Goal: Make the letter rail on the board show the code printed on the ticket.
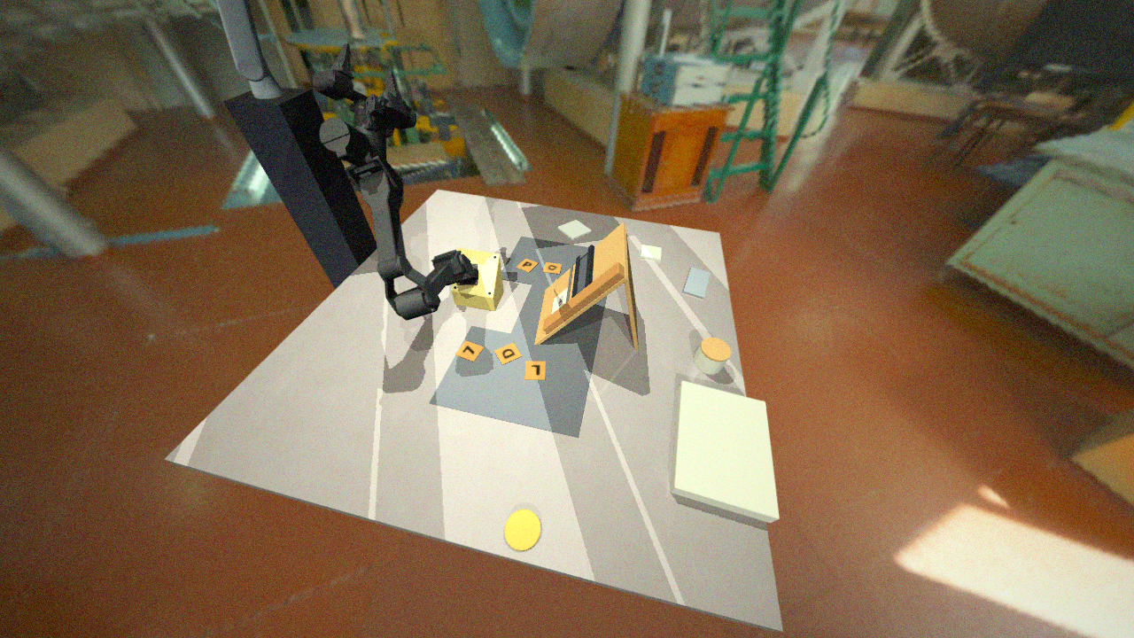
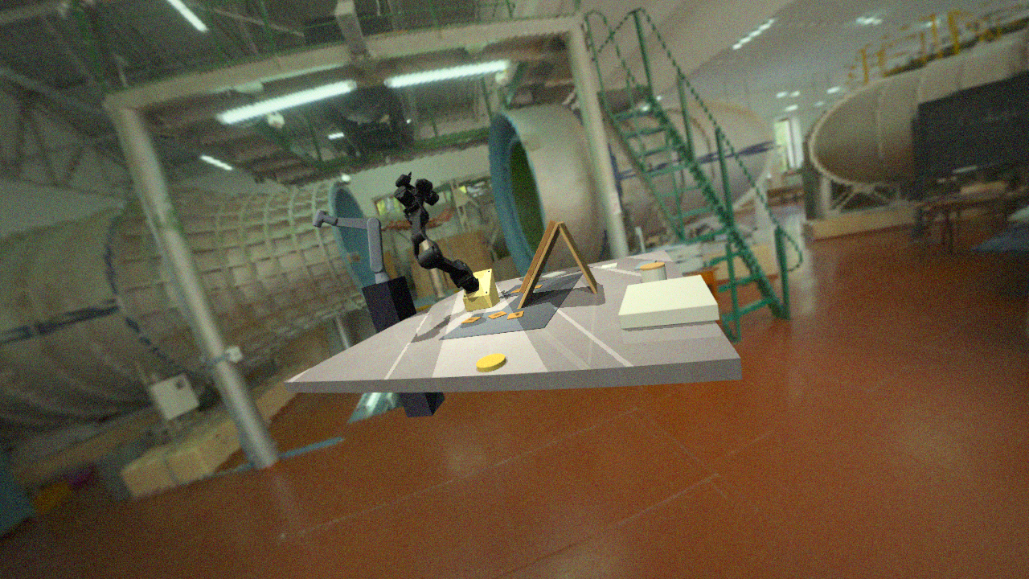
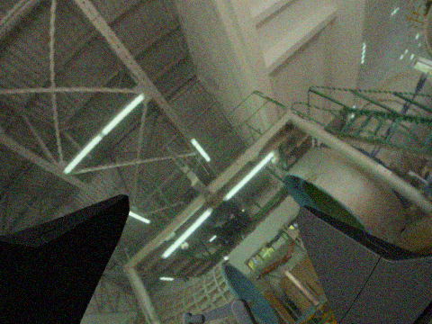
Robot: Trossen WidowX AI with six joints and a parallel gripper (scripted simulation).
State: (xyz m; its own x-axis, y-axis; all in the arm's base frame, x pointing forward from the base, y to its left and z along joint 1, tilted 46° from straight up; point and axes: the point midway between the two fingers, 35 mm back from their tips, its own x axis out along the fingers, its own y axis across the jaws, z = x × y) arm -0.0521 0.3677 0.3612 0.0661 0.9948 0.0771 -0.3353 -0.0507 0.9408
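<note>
The white ticket is 410 mm ahead of my gripper tip, 90 mm to the right of it and 550 mm below it. From my gripper tip the other things lie so: mat 320 mm ahead, 50 mm to the right, 630 mm below; cream block 820 mm ahead, 460 mm to the right, 610 mm below; yellow disc 380 mm ahead, 670 mm to the right, 620 mm below.
</note>
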